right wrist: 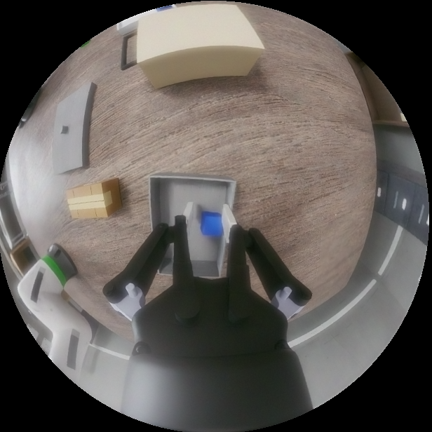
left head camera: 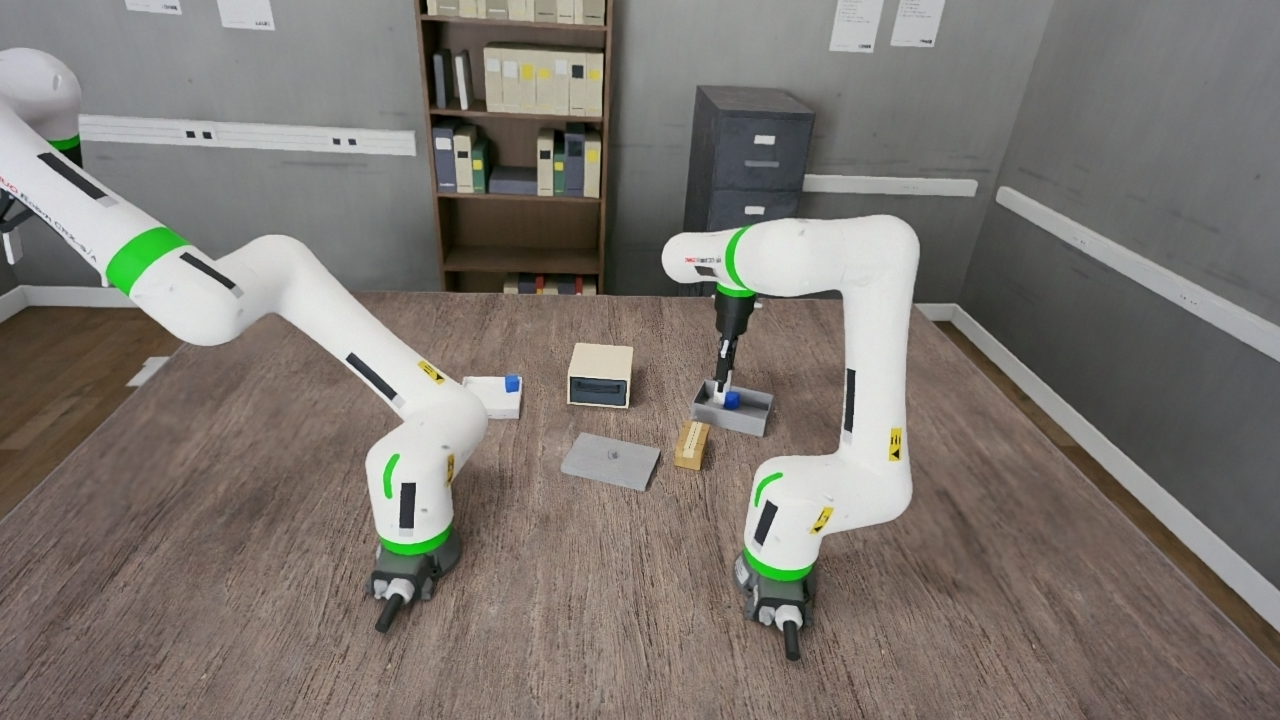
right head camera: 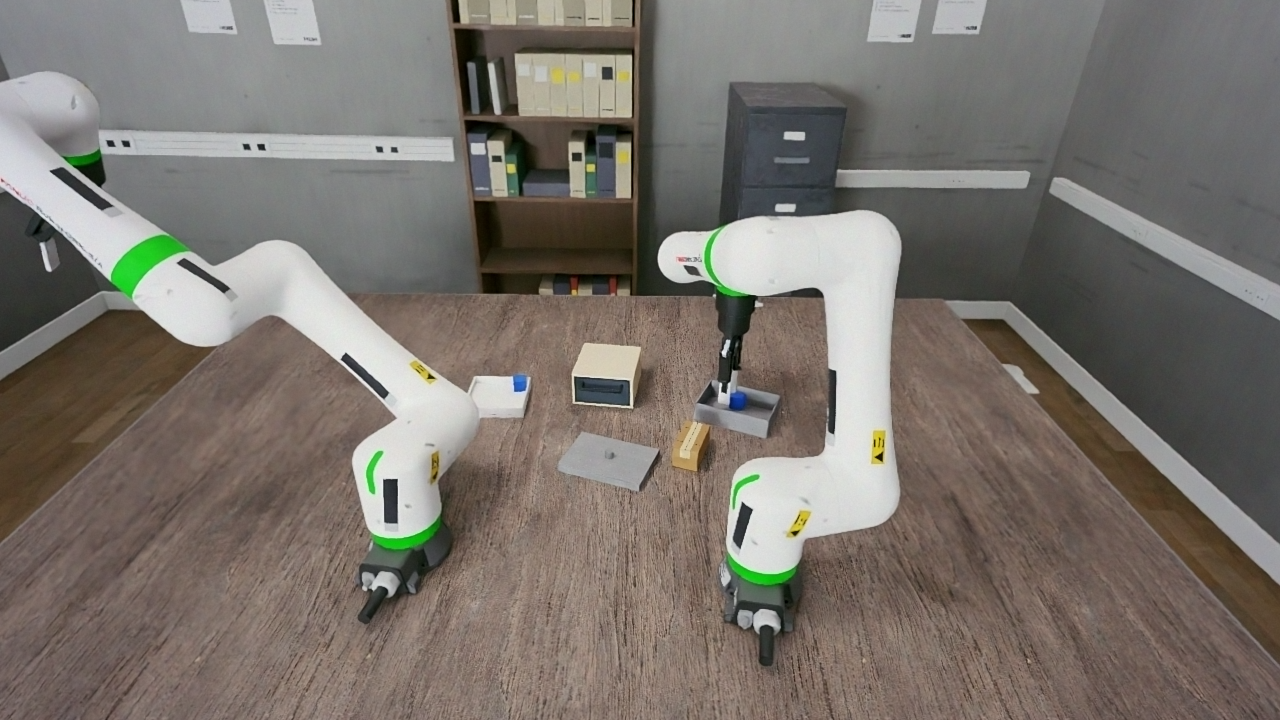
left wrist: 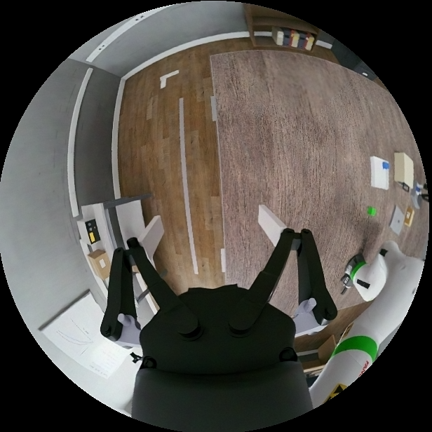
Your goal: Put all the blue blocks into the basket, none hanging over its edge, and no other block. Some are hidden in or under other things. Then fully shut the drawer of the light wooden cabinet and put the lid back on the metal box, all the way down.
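The white basket (left head camera: 505,413) (right head camera: 503,412) (left wrist: 378,176) holds a blue block (left head camera: 512,383) (right head camera: 519,382) (left wrist: 385,165) at its back right corner. The grey metal box (left head camera: 744,426) (right head camera: 744,428) (right wrist: 155,200) is open and holds another blue block (left head camera: 732,400) (right head camera: 738,401) (right wrist: 212,225). My right gripper (right wrist: 207,211) is open, its fingers down in the box on either side of that block. The grey lid (left head camera: 595,461) (right head camera: 588,458) (right wrist: 75,145) lies on the table. The light cabinet (left head camera: 601,358) (right head camera: 608,360) (right wrist: 200,35) has its drawer (left head camera: 599,392) looking shut. My left gripper (left wrist: 209,218) is open and empty, far left.
A tan and yellow block-like box (left head camera: 691,445) (right head camera: 690,446) (right wrist: 95,200) lies between the lid and the metal box. A green block (left wrist: 371,211) lies on the table, in front of the basket. The left arm passes close to the basket in the head views.
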